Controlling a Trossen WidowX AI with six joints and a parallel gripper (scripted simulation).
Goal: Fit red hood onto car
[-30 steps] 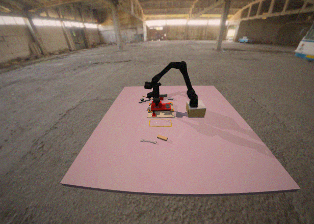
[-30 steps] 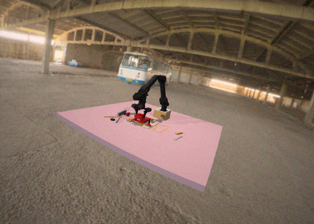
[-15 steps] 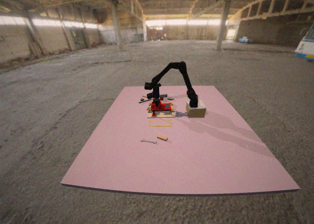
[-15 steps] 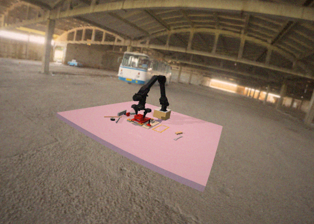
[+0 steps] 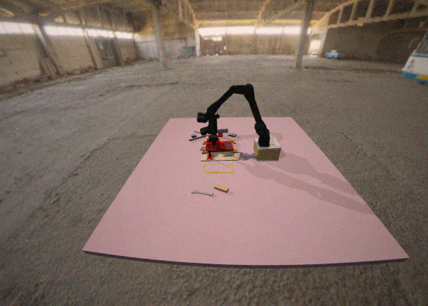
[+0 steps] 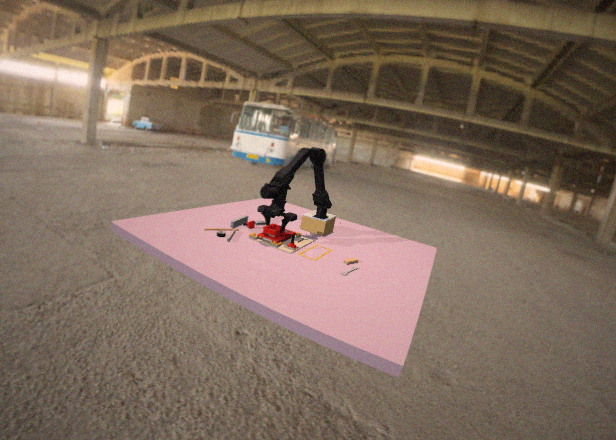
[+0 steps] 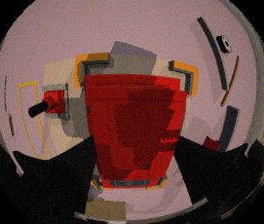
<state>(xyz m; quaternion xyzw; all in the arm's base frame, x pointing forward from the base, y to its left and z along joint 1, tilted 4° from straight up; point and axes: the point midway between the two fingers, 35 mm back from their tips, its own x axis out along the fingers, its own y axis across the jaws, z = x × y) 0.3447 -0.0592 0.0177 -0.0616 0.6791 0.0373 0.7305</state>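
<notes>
The red hood is 10 mm above my gripper tip. The rest, counted from my gripper tip: grey wrench (10 mm ahead, 410 mm to the left, 50 mm below); wooden block (80 mm behind, 380 mm to the left, 40 mm below).
</notes>
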